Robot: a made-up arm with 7 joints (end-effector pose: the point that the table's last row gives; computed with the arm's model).
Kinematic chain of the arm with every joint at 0, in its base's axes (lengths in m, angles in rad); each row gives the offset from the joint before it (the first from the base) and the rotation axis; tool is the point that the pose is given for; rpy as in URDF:
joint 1: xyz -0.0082 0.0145 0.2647 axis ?
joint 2: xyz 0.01 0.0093 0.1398 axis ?
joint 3: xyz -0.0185 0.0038 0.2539 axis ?
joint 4: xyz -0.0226 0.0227 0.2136 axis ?
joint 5: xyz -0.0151 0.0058 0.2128 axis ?
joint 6: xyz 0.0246 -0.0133 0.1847 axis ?
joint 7: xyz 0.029 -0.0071 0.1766 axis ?
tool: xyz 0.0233 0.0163 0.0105 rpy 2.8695 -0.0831 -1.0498
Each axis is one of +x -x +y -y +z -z.
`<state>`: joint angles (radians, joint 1 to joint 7).
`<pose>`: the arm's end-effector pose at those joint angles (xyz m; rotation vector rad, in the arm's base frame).
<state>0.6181 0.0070 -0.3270 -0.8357 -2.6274 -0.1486 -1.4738</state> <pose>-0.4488 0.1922 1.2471 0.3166 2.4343 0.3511</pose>
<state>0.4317 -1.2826 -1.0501 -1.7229 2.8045 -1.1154 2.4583</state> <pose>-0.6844 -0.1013 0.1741 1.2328 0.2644 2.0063</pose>
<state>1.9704 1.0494 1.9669 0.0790 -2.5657 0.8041 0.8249</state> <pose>-0.2900 -0.8870 0.7238 -0.3228 1.6756 2.4921</pose>
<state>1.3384 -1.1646 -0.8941 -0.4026 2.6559 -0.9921 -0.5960</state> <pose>-0.2887 0.9433 0.6379 1.2067 2.4298 -1.4542</pose>
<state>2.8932 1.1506 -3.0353 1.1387 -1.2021 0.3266 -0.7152</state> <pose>-0.4331 -0.0158 1.1660 2.3795 1.4560 0.0591</pose>
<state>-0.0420 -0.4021 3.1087 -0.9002 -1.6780 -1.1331 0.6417</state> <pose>0.0508 0.1332 1.3087 0.3084 -2.4937 1.1822</pose>
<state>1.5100 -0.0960 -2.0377 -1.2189 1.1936 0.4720 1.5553</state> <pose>-0.3957 -0.2903 1.0883 -0.3700 2.2436 1.3344</pose>
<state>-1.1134 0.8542 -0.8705 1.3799 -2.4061 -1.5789 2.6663</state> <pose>-0.0496 0.5972 0.4641 -0.4714 -0.1515 -0.5414</pose>
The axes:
joint 1: -z
joint 2: +y
joint 3: -z
joint 4: +y
joint 5: -z
joint 6: +y
joint 7: -z

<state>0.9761 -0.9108 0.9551 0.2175 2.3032 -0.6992 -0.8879</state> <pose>-0.4506 0.5722 1.1188 1.4834 2.4410 0.6280</pose>
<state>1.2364 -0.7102 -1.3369 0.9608 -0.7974 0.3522 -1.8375</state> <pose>0.3046 0.6316 0.9729 2.0100 1.7120 -1.6032</pose>
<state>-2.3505 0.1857 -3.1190 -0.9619 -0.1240 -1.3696 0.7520</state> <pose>-0.4502 0.4397 0.9205 -0.4048 1.0245 -1.9721</pose>
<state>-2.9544 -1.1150 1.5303 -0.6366 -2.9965 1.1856 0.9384</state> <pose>0.4602 -0.5517 0.7451 -1.6373 -0.6694 -1.7374</pose>
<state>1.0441 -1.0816 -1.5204 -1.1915 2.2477 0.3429 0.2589</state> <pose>-0.7418 0.1440 0.6954 -1.1770 1.6831 0.0956</pose>
